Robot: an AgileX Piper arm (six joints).
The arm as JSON. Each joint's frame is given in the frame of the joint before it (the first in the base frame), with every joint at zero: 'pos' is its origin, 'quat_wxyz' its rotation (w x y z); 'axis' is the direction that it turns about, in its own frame. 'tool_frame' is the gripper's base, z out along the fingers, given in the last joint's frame.
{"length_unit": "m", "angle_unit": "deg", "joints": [
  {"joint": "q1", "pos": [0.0, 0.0, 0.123], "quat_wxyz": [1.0, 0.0, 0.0, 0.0], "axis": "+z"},
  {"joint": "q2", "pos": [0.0, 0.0, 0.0], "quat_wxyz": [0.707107, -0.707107, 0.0, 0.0], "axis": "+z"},
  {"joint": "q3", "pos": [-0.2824, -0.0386, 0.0], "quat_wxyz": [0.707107, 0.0, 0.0, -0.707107], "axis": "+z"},
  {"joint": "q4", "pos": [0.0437, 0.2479, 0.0], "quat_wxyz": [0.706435, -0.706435, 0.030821, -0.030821], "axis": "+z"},
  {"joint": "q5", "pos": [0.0, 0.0, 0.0], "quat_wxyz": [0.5, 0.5, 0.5, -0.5], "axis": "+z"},
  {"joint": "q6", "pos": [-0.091, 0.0, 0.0], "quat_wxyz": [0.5, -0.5, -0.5, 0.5], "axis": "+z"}
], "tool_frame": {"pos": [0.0, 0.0, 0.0], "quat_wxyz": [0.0, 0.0, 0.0, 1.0]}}
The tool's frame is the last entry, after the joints.
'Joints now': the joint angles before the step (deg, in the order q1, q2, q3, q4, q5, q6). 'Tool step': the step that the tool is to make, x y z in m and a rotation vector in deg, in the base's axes. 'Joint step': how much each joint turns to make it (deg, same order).
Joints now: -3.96 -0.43 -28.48 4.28 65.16 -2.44
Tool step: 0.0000 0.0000 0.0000 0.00 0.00 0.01
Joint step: 0.01 0.00 0.00 0.00 0.00 0.00
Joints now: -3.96 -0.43 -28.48 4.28 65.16 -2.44
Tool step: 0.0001 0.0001 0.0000 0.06 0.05 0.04
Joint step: 0.00 0.04 0.00 0.07 0.01 0.00
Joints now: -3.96 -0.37 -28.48 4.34 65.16 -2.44
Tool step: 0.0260 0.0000 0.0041 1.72 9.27 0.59
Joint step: -0.05 10.42 -0.91 1.27 -0.14 -0.05
